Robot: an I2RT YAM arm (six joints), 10 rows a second.
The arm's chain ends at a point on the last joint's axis. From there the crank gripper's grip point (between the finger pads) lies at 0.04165 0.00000 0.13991 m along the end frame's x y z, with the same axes.
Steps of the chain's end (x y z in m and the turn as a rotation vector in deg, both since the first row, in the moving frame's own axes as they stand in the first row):
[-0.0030 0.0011 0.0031 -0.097 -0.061 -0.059]
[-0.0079 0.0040 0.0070 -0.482 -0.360 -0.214]
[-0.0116 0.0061 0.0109 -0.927 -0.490 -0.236]
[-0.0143 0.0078 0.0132 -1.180 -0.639 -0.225]
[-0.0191 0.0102 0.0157 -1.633 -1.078 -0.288]
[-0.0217 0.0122 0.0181 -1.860 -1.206 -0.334]
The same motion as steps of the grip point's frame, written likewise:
[-0.0031 0.0013 0.0031 -0.097 -0.061 -0.059]
[-0.0088 0.0050 0.0073 -0.482 -0.360 -0.214]
[-0.0128 0.0082 0.0112 -0.927 -0.490 -0.236]
[-0.0159 0.0105 0.0136 -1.180 -0.639 -0.225]
[-0.0217 0.0140 0.0164 -1.633 -1.078 -0.288]
[-0.0246 0.0165 0.0189 -1.860 -1.206 -0.334]

